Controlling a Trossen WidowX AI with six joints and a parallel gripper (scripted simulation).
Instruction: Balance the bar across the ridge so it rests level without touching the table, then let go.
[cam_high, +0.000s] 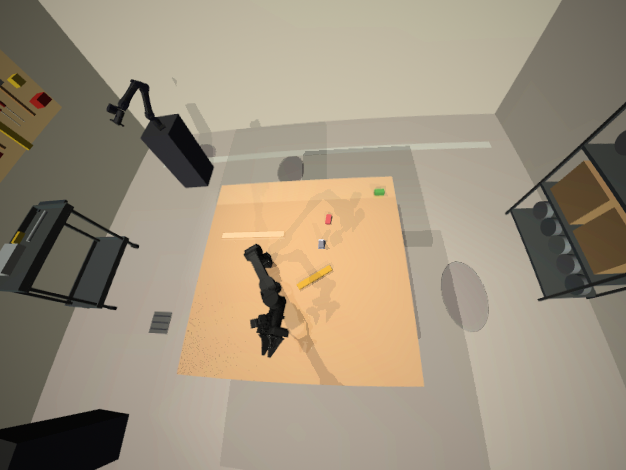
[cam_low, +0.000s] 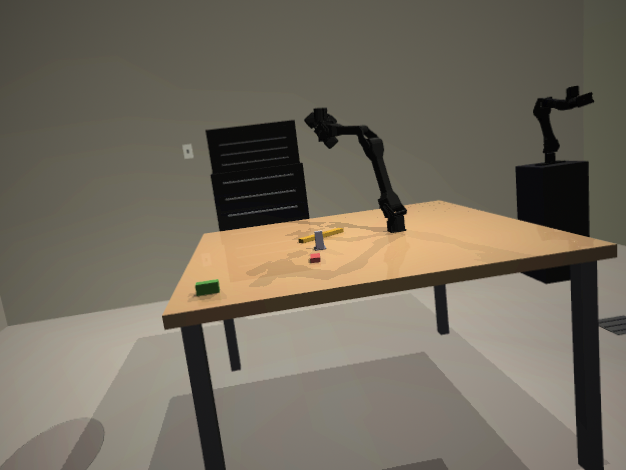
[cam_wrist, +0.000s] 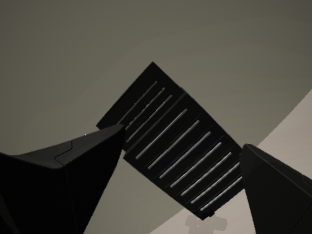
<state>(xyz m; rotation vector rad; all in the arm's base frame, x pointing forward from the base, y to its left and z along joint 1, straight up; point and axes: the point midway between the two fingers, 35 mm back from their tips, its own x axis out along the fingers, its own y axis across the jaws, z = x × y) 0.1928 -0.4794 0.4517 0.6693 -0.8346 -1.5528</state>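
My gripper tip is now 12 cm short of the yellow bar, 42 cm to the right of it and 44 cm above it. The rest, counted from my gripper tip: green block 55 cm ahead, 101 cm to the left, 44 cm below; then red block 20 cm ahead, 81 cm to the left, 44 cm below.
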